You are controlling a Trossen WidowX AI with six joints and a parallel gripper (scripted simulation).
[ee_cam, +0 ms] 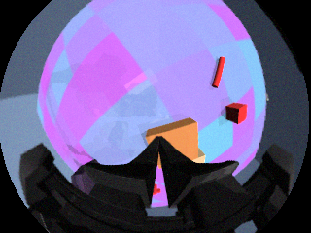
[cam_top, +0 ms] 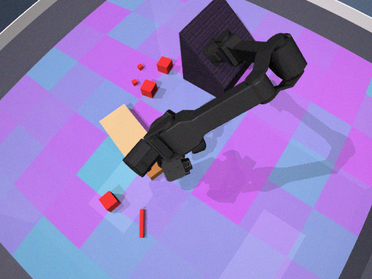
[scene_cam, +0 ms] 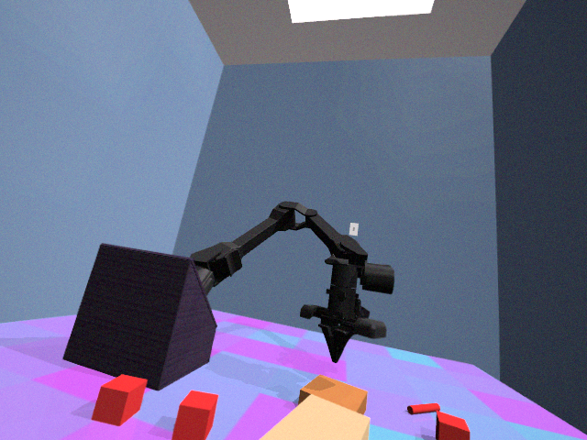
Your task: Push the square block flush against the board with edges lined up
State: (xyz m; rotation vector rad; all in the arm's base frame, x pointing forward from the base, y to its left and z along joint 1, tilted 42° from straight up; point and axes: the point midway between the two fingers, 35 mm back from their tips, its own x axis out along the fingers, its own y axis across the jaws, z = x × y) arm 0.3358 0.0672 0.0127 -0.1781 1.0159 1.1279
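Right now my gripper tip is 6 cm to the left of the orange square block and 4 cm above it. Round my gripper tip: board: 2 cm behind, 19 cm to the right, 4 cm below; then thin red rod: 18 cm ahead, 2 cm to the left, 5 cm below.
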